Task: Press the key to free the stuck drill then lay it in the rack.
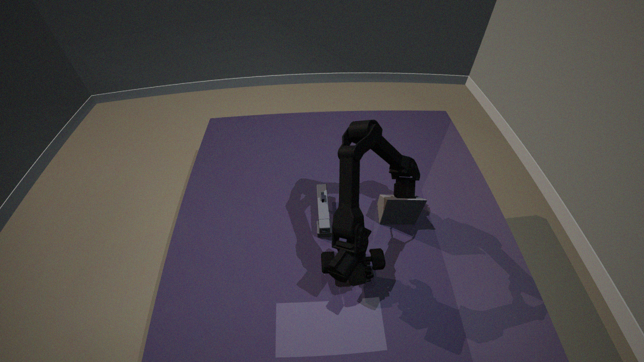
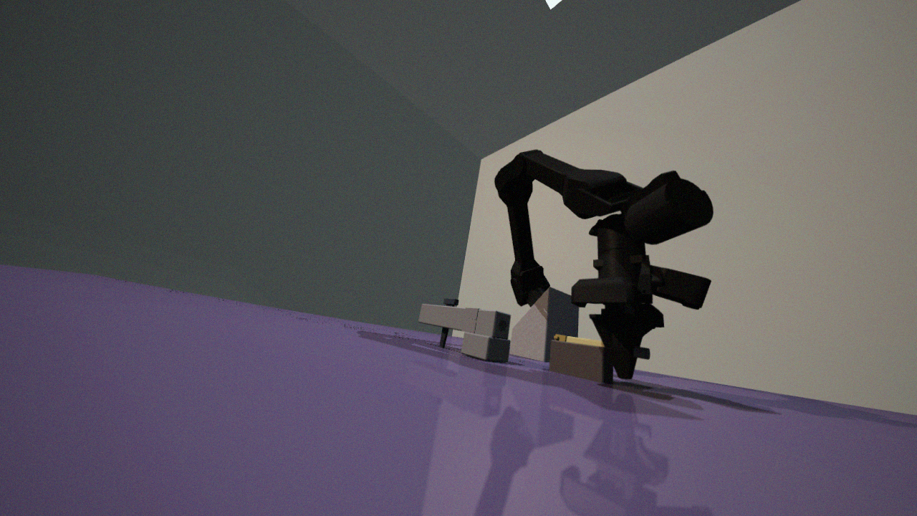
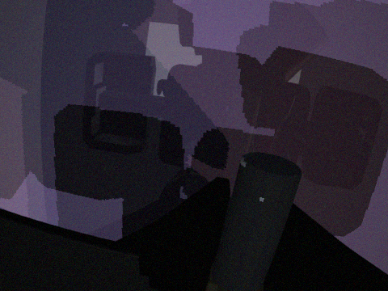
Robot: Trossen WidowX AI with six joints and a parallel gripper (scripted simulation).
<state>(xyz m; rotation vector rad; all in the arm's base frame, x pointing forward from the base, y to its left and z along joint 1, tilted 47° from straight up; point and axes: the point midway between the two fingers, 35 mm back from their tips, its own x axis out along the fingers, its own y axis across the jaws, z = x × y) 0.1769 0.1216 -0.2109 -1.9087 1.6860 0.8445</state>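
Right now my gripper tip is 40 mm to the left of the drill and 30 mm below it. Also, from my gripper tip: rack 50 mm to the right, 10 mm ahead, 10 mm above; then small dark key 240 mm to the right, 110 mm ahead, 40 mm above; then grey housing 210 mm to the right, 110 mm ahead, 30 mm above.
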